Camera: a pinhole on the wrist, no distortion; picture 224 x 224 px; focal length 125.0 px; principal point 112.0 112.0 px. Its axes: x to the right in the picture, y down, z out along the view. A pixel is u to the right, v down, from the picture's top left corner.
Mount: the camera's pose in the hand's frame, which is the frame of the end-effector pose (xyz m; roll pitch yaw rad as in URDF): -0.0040 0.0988 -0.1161 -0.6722 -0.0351 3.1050
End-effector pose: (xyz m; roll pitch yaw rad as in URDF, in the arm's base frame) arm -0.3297 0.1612 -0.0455 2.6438 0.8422 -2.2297
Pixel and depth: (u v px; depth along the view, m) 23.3 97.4 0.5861
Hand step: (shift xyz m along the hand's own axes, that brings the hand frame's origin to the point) 0.4175 -0.2282 0.3702
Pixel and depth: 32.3 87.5 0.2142
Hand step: 0.1355 -0.0069 0.0727
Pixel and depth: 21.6 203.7 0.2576
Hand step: 0.1737 -0.2162 -0.0388
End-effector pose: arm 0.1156 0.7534 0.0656 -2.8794 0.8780 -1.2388
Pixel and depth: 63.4 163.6 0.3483
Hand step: 0.1256 -0.2356 0.0620
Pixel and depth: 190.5 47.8 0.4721
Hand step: -0.2857 0.0048 0.4144
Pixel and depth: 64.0 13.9 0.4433
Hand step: 0.1856 0.0880 0.4411
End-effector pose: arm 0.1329 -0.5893 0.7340 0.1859 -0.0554 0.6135
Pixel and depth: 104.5 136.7 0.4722
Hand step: 0.0218 -0.2694 0.1941
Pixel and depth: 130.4 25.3 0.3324
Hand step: -0.0397 0.0735 0.2890
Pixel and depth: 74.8 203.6 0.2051
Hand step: 0.0503 -0.1487 -0.0514
